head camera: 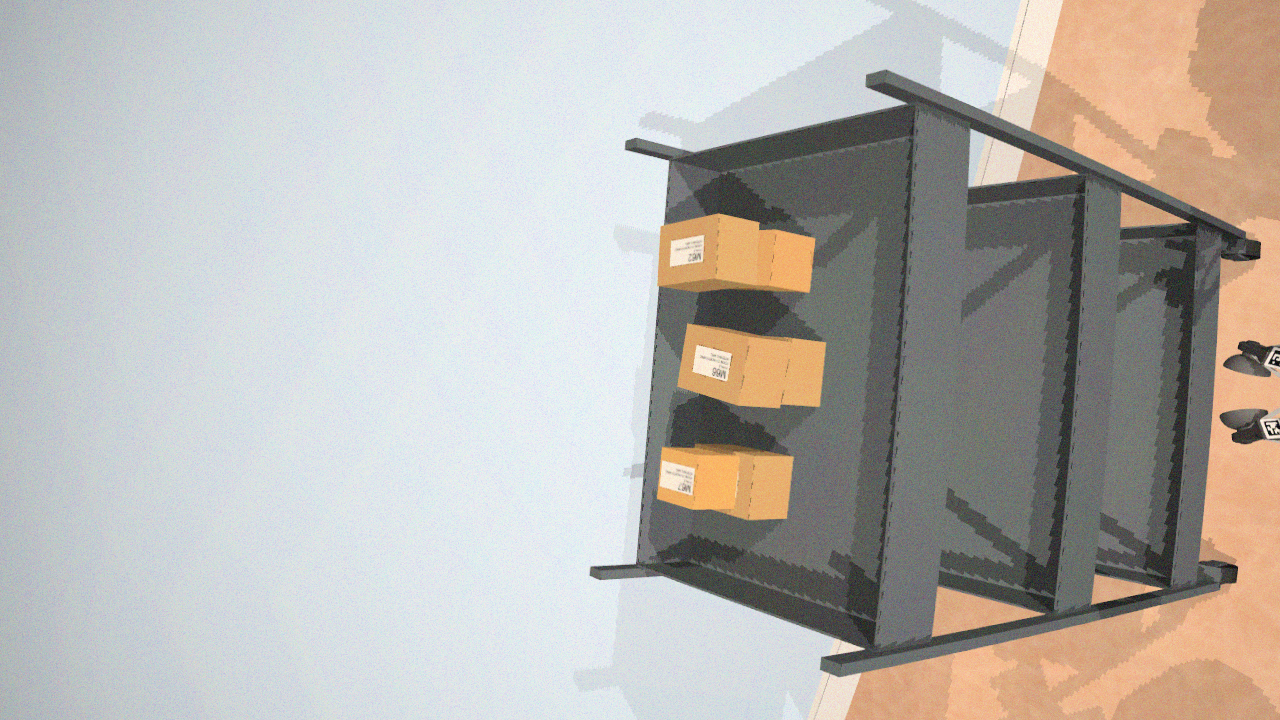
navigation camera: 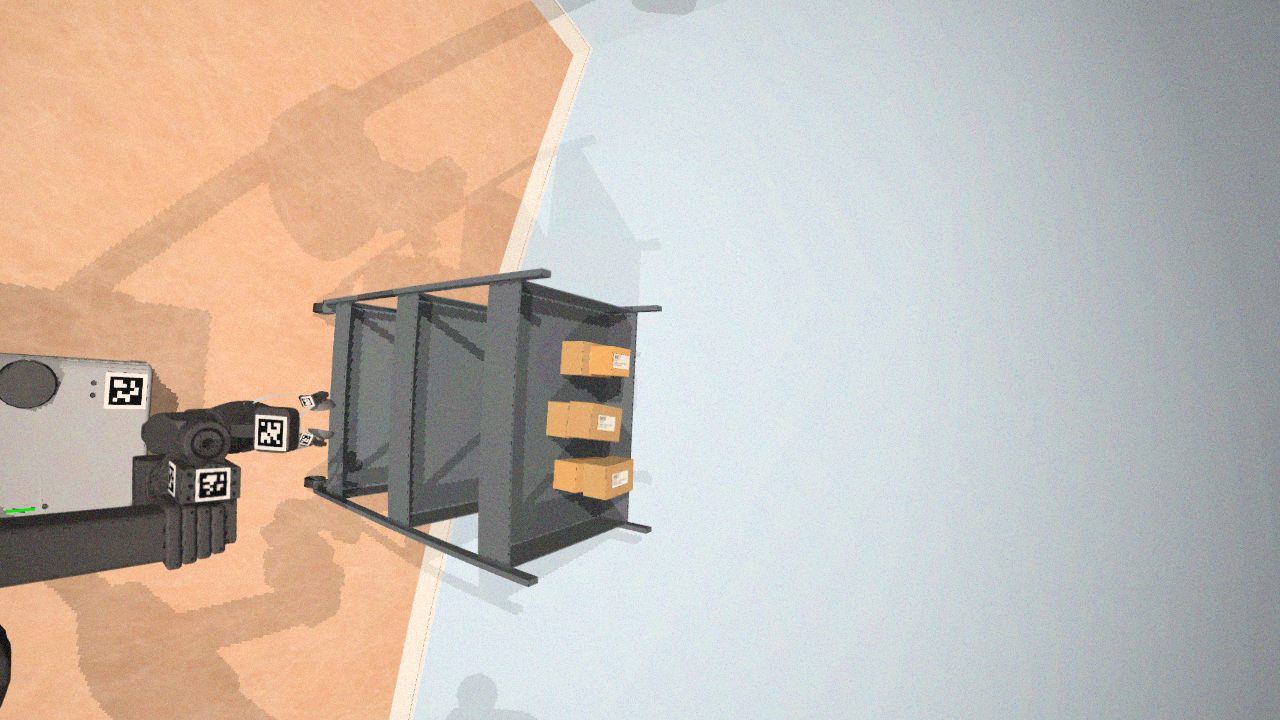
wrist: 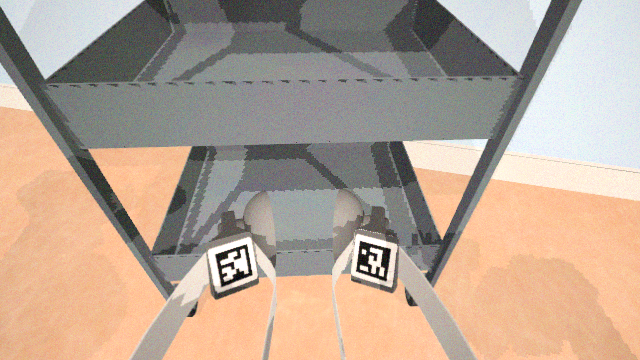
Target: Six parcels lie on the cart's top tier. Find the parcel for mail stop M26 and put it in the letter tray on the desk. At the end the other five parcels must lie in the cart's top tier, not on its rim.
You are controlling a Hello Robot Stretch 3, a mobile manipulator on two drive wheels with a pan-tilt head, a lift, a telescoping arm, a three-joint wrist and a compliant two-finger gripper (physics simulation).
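Frame: origin at the robot's base, x ahead, y left, z up, level; metres.
Seen in the pictures: gripper, fingertip midpoint: (head camera: 1230, 391) (navigation camera: 329, 418) (wrist: 304, 215); robot's base, origin of the base link: (navigation camera: 28, 381).
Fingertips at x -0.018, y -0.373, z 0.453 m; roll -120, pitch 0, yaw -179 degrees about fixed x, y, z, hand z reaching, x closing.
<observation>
Pixels of each thing's top centre, then the offset from my fingertips to it. "spot": a spot on its surface instead.
- middle parcel, middle of its top: (head camera: 711, 362) (navigation camera: 606, 423) 0.015 m ahead, 0.337 m right, 0.310 m up
- cart's middle tier, surface spot: (wrist: 285, 112) spot: 0.018 m ahead, 0.144 m right, 0.020 m down
Brown parcels stand in three pairs in the cart's top tier (head camera: 854, 376) (navigation camera: 499, 420), each pair seemingly stacked. Upper parcels bear white labels, small and upside down in the head view: one parcel (head camera: 737, 255) (navigation camera: 610, 479) seems to read M62, the middle parcel (head camera: 760, 367) (navigation camera: 593, 420) M66, another parcel (head camera: 716, 474) (navigation camera: 608, 360) M67. Three partly covered parcels (head camera: 787, 261) (head camera: 804, 374) (head camera: 770, 485) show no label. No readable M26 shows. My gripper (head camera: 1245, 391) (navigation camera: 323, 420) (wrist: 304, 215) is open and empty, low in front of the cart, well below the top tier. Desk and letter tray do not show.
The cart's middle tier (wrist: 285, 112) and bottom tier (wrist: 305, 262) face the fingers. Its dark posts (wrist: 500, 135) (wrist: 100, 182) stand on both sides. A pale blue wall (head camera: 268, 358) (navigation camera: 895, 358) rises behind the cart. My folded arm (navigation camera: 80, 546) shows at left in the navigation view.
</observation>
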